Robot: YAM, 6 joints.
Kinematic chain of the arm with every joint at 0, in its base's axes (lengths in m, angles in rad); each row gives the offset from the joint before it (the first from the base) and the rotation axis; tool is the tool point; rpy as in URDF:
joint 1: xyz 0 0 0.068 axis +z
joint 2: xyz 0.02 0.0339 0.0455 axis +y
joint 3: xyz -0.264 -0.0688 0 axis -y
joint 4: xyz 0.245 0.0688 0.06 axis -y
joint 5: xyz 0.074 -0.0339 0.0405 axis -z
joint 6: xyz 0.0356 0 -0.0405 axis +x
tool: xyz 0 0 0 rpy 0 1.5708 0
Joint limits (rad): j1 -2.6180..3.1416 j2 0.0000..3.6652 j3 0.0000..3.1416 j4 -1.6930..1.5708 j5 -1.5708..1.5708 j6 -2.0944..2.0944
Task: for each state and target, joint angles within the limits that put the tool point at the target. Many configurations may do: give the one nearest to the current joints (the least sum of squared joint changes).
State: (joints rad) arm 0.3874 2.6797 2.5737 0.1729 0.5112 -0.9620
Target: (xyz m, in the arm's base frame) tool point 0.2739 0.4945 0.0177
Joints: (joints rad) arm 1.0961 2.7747 2.0499 -0.0444 0.5176 -0.9620
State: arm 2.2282 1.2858 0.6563 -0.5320 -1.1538 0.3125
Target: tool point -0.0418 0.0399 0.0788
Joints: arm 1.8376 1.3091 0.1005 -0.8658 -0.9921 0.3125
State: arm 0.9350 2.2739 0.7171 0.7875 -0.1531 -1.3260
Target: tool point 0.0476 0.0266 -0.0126
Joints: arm 0.5778 2.1955 0.0000 0.3906 0.1046 -1.3260
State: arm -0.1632 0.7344 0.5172 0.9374 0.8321 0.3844
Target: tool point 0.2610 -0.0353 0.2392
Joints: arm -0.0405 1.2927 0.5031 0.8253 0.7667 0.3844
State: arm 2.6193 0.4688 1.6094 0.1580 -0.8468 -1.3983
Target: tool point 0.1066 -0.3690 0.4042
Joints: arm 1.9433 0.0000 1.9164 -0.3576 -1.3865 -1.3983
